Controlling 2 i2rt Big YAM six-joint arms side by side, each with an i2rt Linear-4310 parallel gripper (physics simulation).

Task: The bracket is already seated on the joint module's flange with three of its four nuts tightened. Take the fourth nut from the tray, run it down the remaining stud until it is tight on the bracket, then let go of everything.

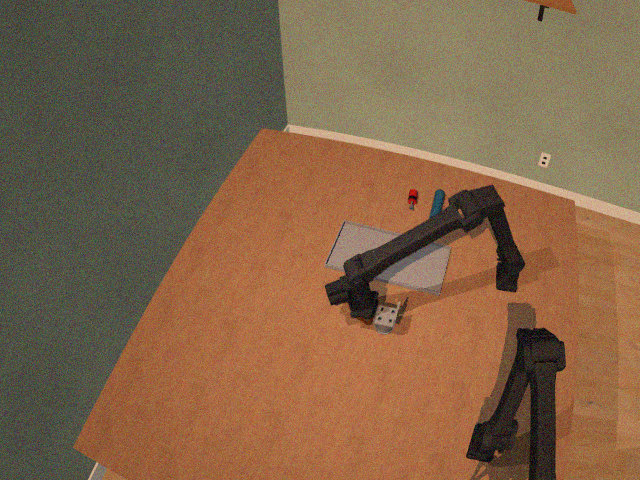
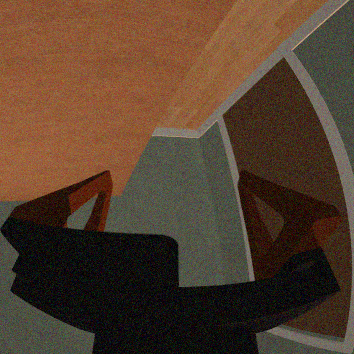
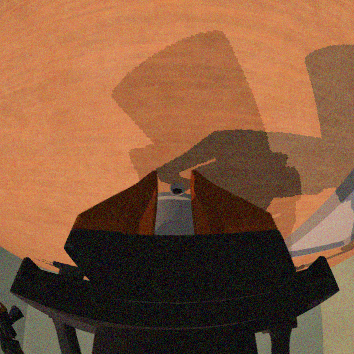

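Pixels of known places: left gripper, between the fingertips: (image 2: pixel 174 177); right gripper, between the fingertips: (image 1: pixel 369 321) (image 3: pixel 173 177); left arm's base, origin of its link: (image 1: pixel 482 443) (image 3: pixel 72 267); right arm's base, origin of its link: (image 1: pixel 506 278).
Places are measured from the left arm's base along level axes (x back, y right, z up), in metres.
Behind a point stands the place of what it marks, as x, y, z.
The pale bracket (image 1: pixel 387 313) {-0.435, 0.339, 0.066} sits on the rounded grey joint module (image 1: pixel 385 329) {-0.427, 0.302, 0.028}, in front of the tray, with several dark spots on its top. I cannot tell nuts from bare studs there. My right gripper (image 3: pixel 173 177) {-0.488, 0.330, 0.002} is at the module; its fingers stand a little apart. A small dark-centred round part (image 3: pixel 177 188) {-0.479, 0.333, 0.005}, perhaps a nut, shows in the gap, with space on both sides. A grey surface (image 3: pixel 173 215) {-0.465, 0.331, 0.020} lies behind it. My left gripper (image 2: pixel 174 177) {-0.011, -0.384, 0.228} is wide open and empty, far from the module. The grey tray (image 1: pixel 356 240) {-0.638, 0.643, 0.004} (image 3: pixel 322 231) {-0.373, 0.568, 0.004} shows no nut that I can make out.
The right arm (image 1: pixel 413 240) {-0.402, 0.399, 0.363} reaches across the tray and hides part of it. A red-handled tool (image 1: pixel 412 197) {-0.489, 0.902, 0.034} and a blue cylinder (image 1: pixel 437 202) {-0.386, 0.905, 0.041} lie behind the tray. The left arm (image 1: pixel 542 408) {0.006, -0.075, 0.506} is folded at the lower right, near the table's edge.
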